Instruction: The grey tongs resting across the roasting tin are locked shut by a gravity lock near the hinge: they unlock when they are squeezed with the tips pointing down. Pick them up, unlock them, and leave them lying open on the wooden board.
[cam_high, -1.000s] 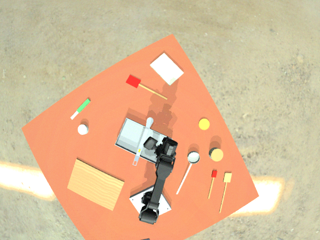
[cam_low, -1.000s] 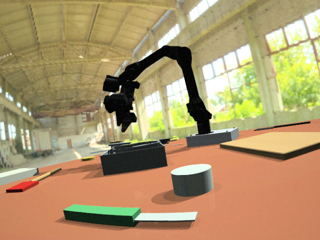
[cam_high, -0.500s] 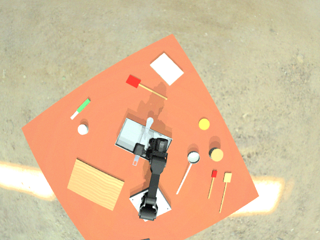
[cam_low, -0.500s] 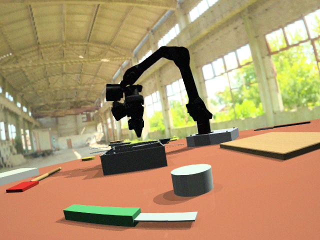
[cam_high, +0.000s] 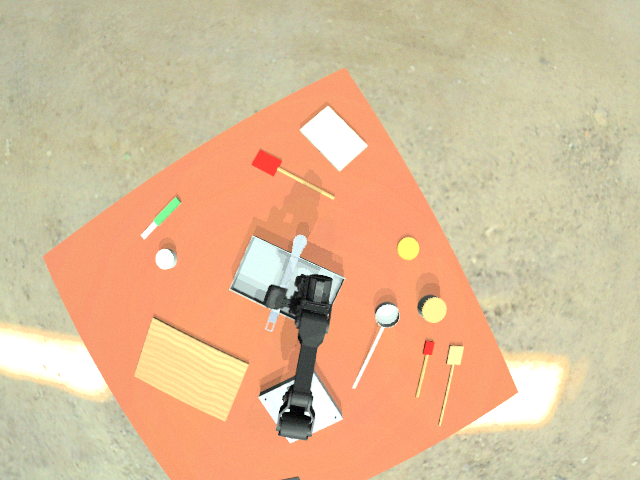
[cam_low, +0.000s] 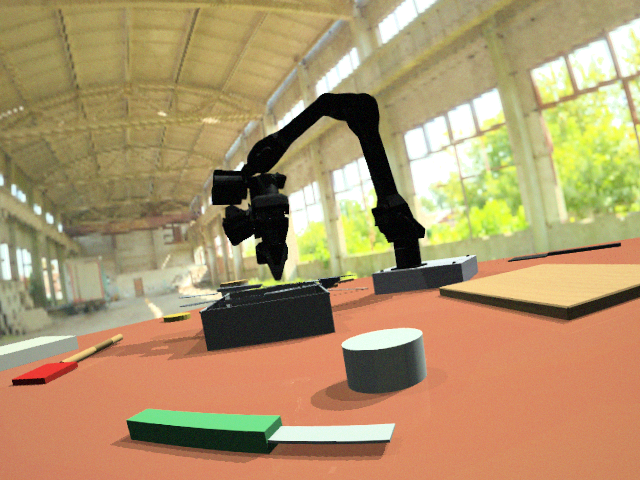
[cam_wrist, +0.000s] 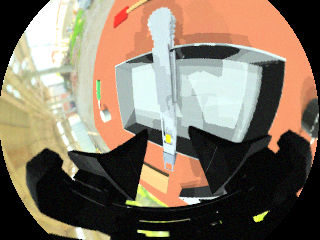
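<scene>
The roasting tin is 20 mm ahead of my gripper tip, 10 mm to the right of it and 60 mm below it. The rest, counted from my gripper tip: yellow disc 30 mm behind, 400 mm to the right, 80 mm below; wooden board 130 mm behind, 430 mm to the left, 80 mm below; red spatula 340 mm ahead, 140 mm to the right, 80 mm below.
</scene>
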